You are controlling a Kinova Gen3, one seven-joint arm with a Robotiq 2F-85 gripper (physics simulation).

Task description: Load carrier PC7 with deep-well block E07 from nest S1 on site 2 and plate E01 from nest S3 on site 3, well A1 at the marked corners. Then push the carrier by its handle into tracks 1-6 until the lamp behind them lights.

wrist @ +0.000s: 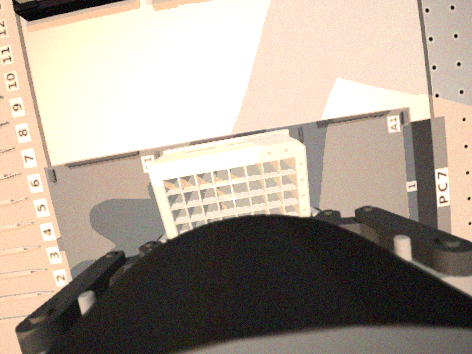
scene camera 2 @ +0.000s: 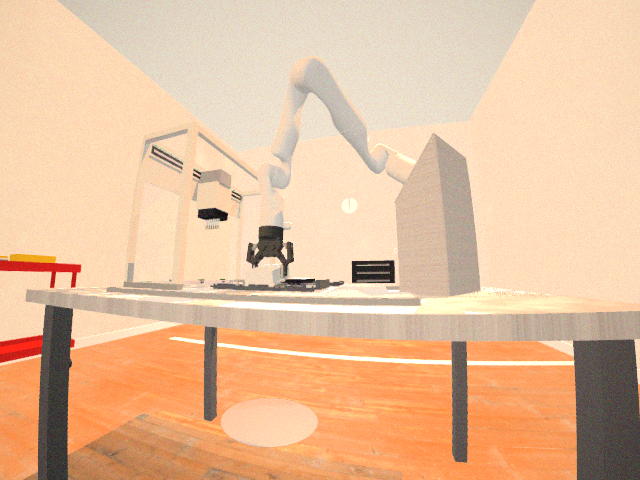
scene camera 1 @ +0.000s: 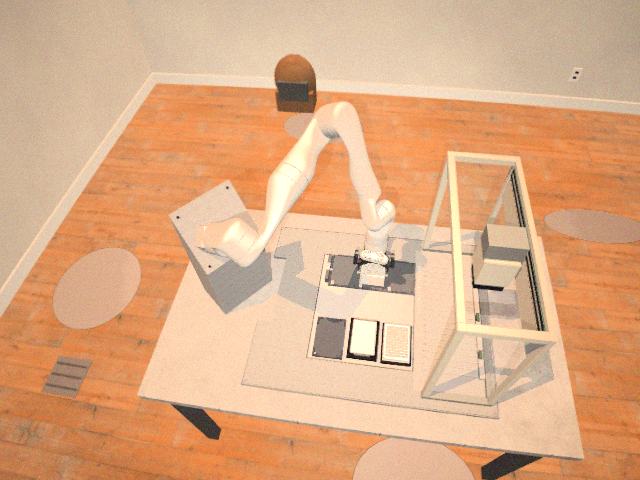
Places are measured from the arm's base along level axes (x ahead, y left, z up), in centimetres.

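Pixels of known places: gripper, fingertip midpoint: (scene camera 1: 372,270); arm's base at its link origin: (scene camera 2: 434,186).
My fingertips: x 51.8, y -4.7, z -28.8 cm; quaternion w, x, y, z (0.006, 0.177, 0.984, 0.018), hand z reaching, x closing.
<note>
For each thing: its top centre in the pictures, then the offset to it from my fingertips.
- white deep-well block at its top centre: (wrist: 245,257) (scene camera 2: 269,262) (scene camera 1: 373,262) dx +0.1, dy +0.2, dz +4.5 cm
- white plate at its top centre: (scene camera 1: 363,336) (scene camera 2: 301,278) dx -10.1, dy -24.1, dz -0.6 cm
- plate with many wells, top centre: (scene camera 1: 396,341) dx +0.0, dy -28.3, dz -0.6 cm
- left nest at its top centre: (scene camera 1: 329,336) dx -20.9, dy -21.1, dz -1.4 cm
My gripper (scene camera 1: 373,264) (scene camera 2: 269,268) is shut on a white deep-well block (scene camera 1: 373,277) (scene camera 2: 269,275) (wrist: 230,195), fingers on its two short sides. The block is upright at the middle site of dark carrier PC7 (scene camera 1: 343,271) (wrist: 115,180); whether it touches the site is unclear. The block hides the middle site's corner mark. The carrier's outer sites are empty, with A1 labels showing at one corner. In scene view 1, the front nests hold a white plate (scene camera 1: 363,338) in the middle and a plate with many wells (scene camera 1: 396,343) at the right; the left nest (scene camera 1: 329,338) is empty.
Numbered tracks (wrist: 25,200) lie beyond the carrier's end opposite its PC7 label (wrist: 442,186). A gantry frame (scene camera 1: 456,232) (scene camera 2: 187,206) with a pipetting head (scene camera 1: 504,248) (scene camera 2: 213,193) stands over their far part. The grey arm pedestal (scene camera 1: 232,284) (scene camera 2: 439,232) stands on the other side.
</note>
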